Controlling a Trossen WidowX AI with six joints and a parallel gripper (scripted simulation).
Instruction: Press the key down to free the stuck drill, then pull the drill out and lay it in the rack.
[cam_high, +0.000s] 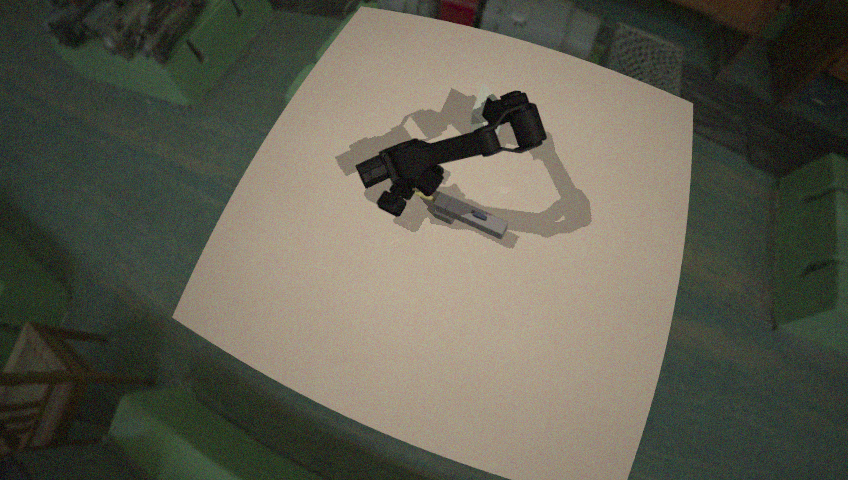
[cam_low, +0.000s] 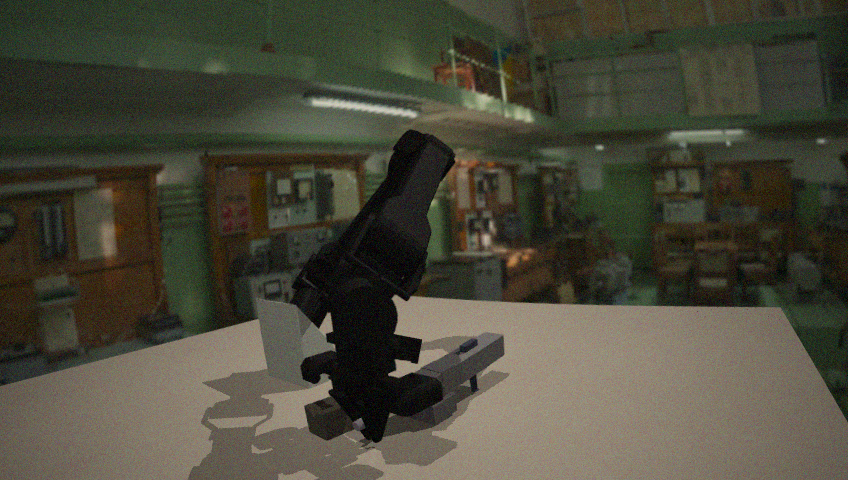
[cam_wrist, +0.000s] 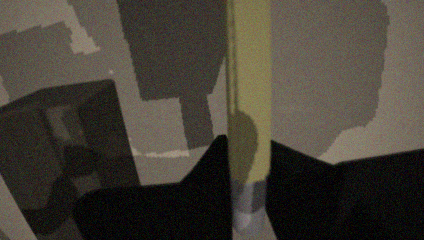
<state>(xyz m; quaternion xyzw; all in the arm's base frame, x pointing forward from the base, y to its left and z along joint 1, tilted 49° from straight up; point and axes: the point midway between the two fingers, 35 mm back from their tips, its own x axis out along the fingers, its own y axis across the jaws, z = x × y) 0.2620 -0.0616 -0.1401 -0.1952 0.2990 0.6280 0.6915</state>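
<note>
Right now my gripper tip is 4 cm to the right of the drill, 4 cm below it and 1 cm short of it. Also, from my gripper tip: dark rack (7 cm behind, 1 cm to the left, 1 cm above); then blue key (20 cm to the left, 5 cm above, 3 cm ahead); then grey holder block (17 cm to the left, 4 cm above, 3 cm ahead).
</note>
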